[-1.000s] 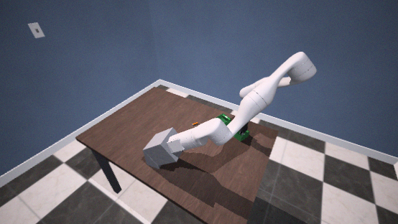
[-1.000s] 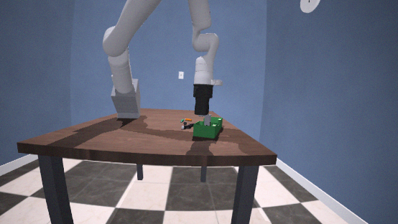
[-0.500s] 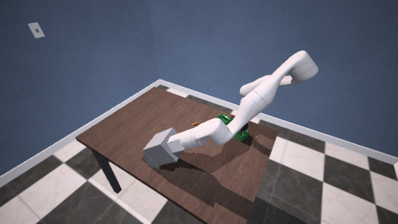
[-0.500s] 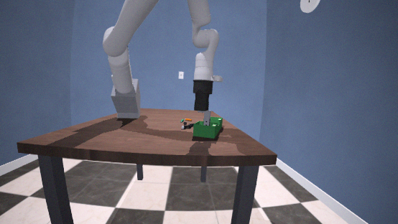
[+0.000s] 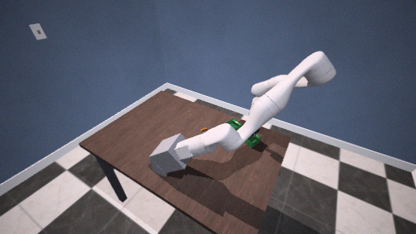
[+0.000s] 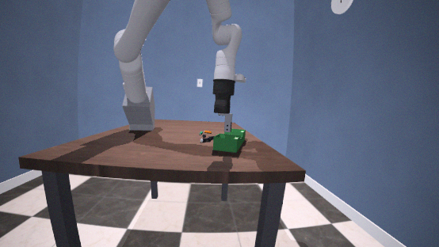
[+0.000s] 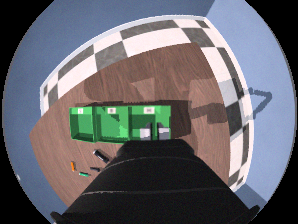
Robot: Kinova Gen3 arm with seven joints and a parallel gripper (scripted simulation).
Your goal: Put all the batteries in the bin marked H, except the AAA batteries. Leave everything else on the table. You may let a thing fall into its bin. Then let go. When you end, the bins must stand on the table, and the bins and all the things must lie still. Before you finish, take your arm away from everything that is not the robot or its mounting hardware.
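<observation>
The green bin is 3 cm ahead of my hand, 9 cm to the left of it and 6 cm below it. From my hand the other things lie so: green cell (11 cm behind, 29 cm to the left, 8 cm below); orange cell (8 cm behind, 34 cm to the left, 8 cm below); dark piece (9 cm behind, 21 cm to the left, 8 cm below).
</observation>
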